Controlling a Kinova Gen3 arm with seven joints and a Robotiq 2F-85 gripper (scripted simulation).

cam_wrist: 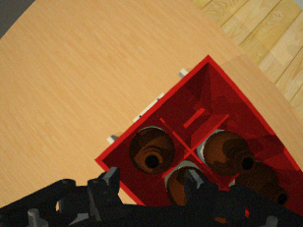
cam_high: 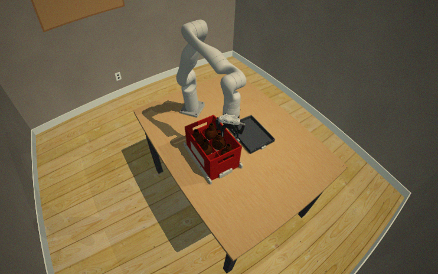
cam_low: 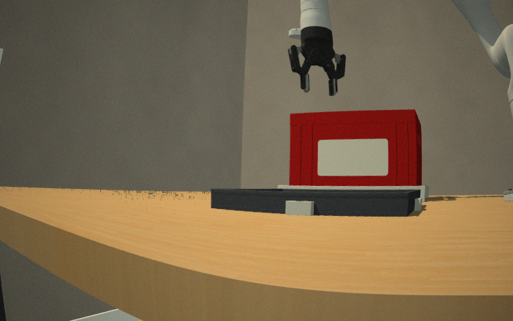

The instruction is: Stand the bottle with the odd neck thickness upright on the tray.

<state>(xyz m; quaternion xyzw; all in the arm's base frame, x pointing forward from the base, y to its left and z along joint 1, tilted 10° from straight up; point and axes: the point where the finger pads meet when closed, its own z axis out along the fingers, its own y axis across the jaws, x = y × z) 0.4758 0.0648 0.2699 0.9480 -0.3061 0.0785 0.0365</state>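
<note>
My gripper is now 150 mm above the glass bottle. Round my hand: dark grey tray 150 mm behind, 230 mm to the left, 230 mm below; red crate 80 mm behind, 60 mm to the right, 160 mm below.
</note>
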